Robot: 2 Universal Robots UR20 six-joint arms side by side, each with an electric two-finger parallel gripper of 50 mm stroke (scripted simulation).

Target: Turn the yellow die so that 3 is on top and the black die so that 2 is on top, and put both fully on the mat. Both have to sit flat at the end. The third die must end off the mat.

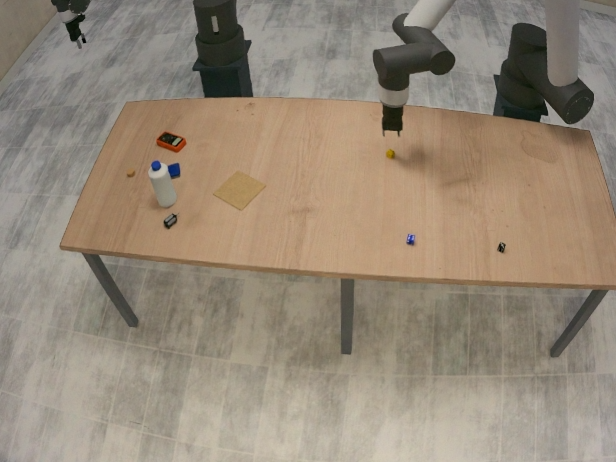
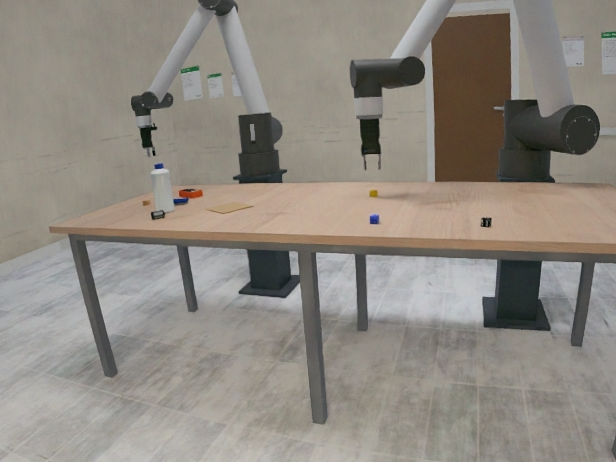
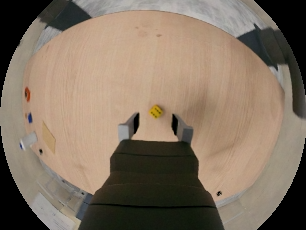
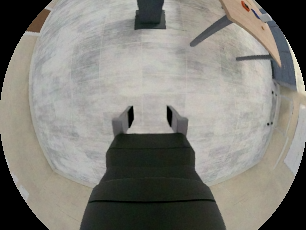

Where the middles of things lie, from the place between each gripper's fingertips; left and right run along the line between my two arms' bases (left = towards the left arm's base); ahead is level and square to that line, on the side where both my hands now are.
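My left gripper: 120 mm above the tan mat [image 1: 239,190], 510 mm to the left of it, 280 mm short of it. White bottle [image 1: 159,175], from my left hand: 30 mm below, 370 mm ahead, 770 mm to the right. Tan mat, going by the things' middles: nearest to my left gripper of the things named here.
White bottle, from my right hand: 70 mm below, 870 mm ahead, 950 mm to the left. Tan mat, from my right hand: 160 mm below, 780 mm ahead, 1220 mm to the left.
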